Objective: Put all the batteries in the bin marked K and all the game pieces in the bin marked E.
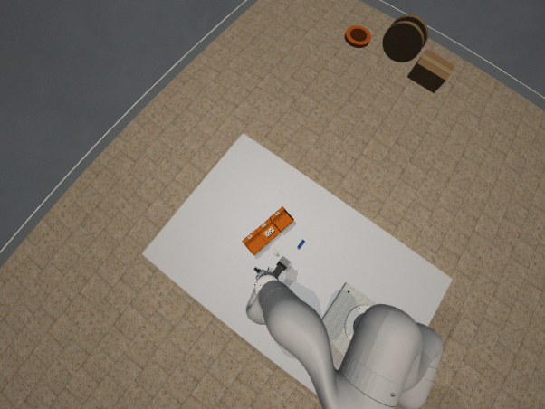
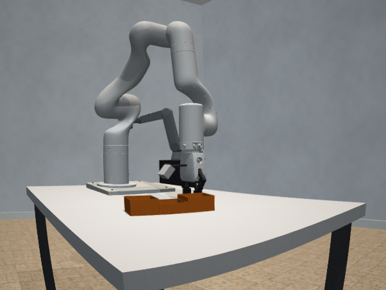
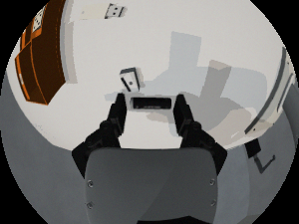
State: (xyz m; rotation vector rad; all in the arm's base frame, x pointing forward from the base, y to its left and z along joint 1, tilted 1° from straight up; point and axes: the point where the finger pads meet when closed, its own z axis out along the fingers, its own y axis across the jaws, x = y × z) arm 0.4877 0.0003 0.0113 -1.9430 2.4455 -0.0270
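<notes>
My hand is 10 mm above the black battery. The rest, counted from my hand: blue battery 70 mm behind, 210 mm to the right, 10 mm below; bin 100 mm ahead, 200 mm to the right.
</notes>
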